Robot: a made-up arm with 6 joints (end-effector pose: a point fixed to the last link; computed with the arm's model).
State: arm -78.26 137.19 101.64 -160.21 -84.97 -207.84
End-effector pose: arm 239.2 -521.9 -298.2 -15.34 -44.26 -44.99
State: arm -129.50 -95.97 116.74 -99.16 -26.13 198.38
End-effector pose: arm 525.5 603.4 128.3 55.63 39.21 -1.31
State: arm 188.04 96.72 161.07 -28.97 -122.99 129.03
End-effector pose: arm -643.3 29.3 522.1 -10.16 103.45 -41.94
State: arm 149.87 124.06 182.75 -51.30 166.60 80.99
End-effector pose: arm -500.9 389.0 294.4 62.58 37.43 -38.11
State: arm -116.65 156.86 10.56 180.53 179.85 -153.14
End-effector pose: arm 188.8 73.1 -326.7 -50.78 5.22 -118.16
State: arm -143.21 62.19 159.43 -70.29 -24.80 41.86
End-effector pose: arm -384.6 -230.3 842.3 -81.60 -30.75 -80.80
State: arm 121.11 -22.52 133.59 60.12 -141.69 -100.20
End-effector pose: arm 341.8 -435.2 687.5 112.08 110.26 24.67
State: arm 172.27 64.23 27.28 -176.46 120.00 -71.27
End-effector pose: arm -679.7 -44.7 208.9 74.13 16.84 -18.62
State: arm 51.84 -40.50 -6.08 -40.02 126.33 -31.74
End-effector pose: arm 137.4 6.3 715.6 114.35 -128.11 9.08
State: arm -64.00 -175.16 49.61 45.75 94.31 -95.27
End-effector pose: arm -187.2 167.4 -484.8 129.12 1.32 -35.60
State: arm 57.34 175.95 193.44 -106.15 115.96 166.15
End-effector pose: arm 198.1 379.2 -163.9 -50.56 47.85 -35.00
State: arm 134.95 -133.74 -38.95 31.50 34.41 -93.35
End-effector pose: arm 365.5 -202.0 342.5 -104.64 20.72 -94.05
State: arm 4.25 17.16 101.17 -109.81 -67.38 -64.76
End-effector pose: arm 284.3 67.3 1016.2 68.71 55.29 108.19
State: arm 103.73 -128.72 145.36 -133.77 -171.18 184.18
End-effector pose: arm 2.2 -405.3 -379.0 101.59 -34.99 114.43
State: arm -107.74 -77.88 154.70 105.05 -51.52 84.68
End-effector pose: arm 194.6 492.5 -29.7 -25.98 65.66 115.99
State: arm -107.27 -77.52 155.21 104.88 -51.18 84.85
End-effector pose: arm 189.7 492.6 -27.6 -26.34 65.53 116.11
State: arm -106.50 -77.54 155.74 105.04 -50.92 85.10
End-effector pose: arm 182.4 491.6 -28.8 -27.37 65.77 116.58
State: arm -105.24 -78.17 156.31 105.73 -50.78 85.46
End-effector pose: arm 171.4 488.7 -35.4 -29.50 66.62 117.62
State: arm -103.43 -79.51 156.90 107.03 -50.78 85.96
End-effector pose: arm 156.3 483.1 -47.9 -32.93 68.11 119.28
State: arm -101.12 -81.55 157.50 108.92 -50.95 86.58
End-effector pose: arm 138.2 474.3 -65.9 -37.65 70.22 121.53
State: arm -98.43 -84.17 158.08 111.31 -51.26 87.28
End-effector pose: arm 118.4 462.0 -87.8 -43.49 72.80 124.18
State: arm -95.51 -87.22 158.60 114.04 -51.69 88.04
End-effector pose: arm 98.7 446.4 -111.9 -50.15 75.66 127.03
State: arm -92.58 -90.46 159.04 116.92 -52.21 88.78
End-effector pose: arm 80.9 428.5 -136.0 -57.18 78.63 129.80
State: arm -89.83 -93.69 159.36 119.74 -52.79 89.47
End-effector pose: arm 66.2 409.7 -158.8 -64.09 81.54 132.30
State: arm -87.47 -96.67 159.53 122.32 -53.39 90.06
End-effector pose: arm 55.5 391.9 -178.7 -70.35 84.20 134.34
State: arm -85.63 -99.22 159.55 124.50 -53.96 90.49
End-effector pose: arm 48.5 376.5 -195.0 -75.51 86.51 135.84
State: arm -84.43 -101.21 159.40 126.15 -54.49 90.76
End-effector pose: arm 45.0 365.0 -207.4 78.24 -87.28 -135.17
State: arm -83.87 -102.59 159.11 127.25 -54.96 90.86
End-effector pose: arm 44.4 357.8 -215.9 78.57 -86.68 -132.75
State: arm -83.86 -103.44 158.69 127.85 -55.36 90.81
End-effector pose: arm 45.8 354.6 -221.4 78.49 -86.69 -131.65
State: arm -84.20 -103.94 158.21 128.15 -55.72 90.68
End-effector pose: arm 48.5 353.8 -224.8 78.17 -87.06 -131.39
